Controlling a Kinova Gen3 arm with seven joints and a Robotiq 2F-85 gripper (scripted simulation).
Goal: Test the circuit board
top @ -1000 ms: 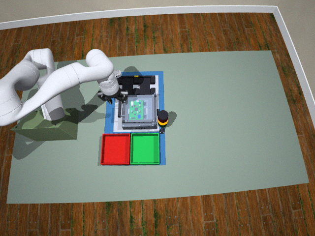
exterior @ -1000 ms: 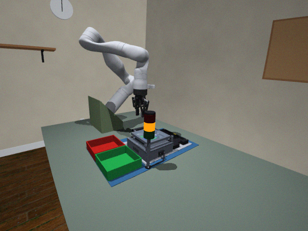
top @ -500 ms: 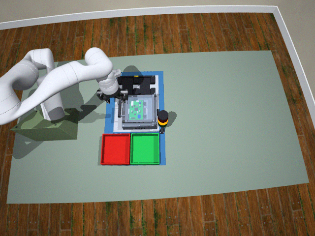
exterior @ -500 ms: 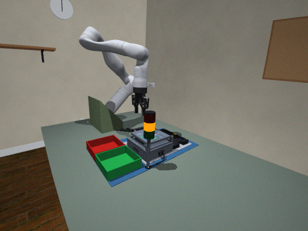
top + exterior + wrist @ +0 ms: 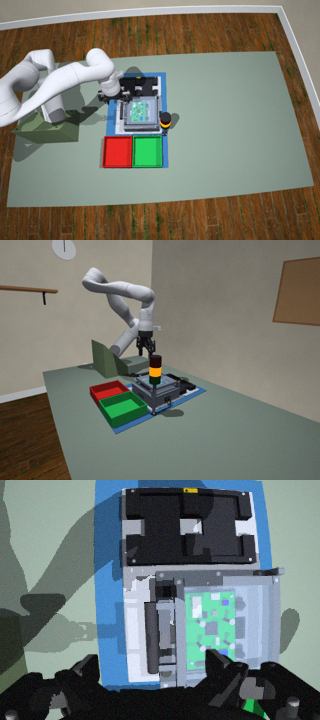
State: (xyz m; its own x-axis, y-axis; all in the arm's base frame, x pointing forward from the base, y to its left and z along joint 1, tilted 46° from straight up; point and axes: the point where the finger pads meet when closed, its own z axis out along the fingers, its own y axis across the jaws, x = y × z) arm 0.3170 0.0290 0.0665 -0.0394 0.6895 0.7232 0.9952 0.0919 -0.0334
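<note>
My hand is 20 mm short of the black latch hook, 60 mm to the right of it and 100 mm above it. Round my hand: nest: 90 mm ahead, 10 mm to the left, 120 mm below; then green circuit board: 80 mm ahead, 120 mm below; then clear lid: 90 mm ahead, 100 mm below.
</note>
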